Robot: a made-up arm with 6 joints.
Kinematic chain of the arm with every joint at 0, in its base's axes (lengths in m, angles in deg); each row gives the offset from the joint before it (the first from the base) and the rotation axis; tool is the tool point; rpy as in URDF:
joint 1: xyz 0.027 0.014 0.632 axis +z
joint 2: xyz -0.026 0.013 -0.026 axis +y
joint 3: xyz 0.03 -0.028 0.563 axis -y
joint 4: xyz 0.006 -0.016 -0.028 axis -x
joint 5: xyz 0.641 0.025 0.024 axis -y
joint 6: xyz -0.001 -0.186 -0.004 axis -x
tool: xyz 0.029 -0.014 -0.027 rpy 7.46 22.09 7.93
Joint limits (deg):
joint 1: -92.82..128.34
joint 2: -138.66..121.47
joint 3: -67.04..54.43
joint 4: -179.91..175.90
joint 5: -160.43..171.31
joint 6: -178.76..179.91
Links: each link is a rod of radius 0.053 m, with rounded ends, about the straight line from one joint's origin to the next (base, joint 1, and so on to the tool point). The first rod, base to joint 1, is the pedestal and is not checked.
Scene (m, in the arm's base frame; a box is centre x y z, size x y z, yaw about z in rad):
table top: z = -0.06
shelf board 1: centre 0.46 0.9 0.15 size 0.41 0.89 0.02 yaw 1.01
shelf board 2: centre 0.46 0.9 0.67 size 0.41 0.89 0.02 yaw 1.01
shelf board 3: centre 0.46 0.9 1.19 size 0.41 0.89 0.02 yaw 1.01
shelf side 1: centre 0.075 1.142 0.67 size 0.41 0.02 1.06 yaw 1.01
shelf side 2: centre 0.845 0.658 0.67 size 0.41 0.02 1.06 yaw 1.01
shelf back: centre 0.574 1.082 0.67 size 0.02 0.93 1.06 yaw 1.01
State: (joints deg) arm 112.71 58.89 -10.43 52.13 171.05 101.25
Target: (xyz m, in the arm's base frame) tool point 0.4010 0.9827 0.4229
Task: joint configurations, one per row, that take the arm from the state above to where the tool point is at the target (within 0.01 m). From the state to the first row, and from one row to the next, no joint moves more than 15 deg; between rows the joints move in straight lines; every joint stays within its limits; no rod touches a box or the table.
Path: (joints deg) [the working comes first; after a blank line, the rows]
Joints at the target: 76.30 69.00 22.89 51.95 171.31 98.90
Straight joint move there: touches shelf side 1.

1: 100.80 50.98 -21.98 49.09 171.18 101.85
2: 88.89 43.08 -33.52 46.04 171.31 102.44
3: 85.74 49.56 -19.42 47.52 171.31 101.56
4: 82.60 56.04 -5.32 49.00 171.31 100.67
5: 79.45 62.52 8.78 50.47 171.31 99.79
6: 76.30 69.00 22.89 51.95 171.31 98.90

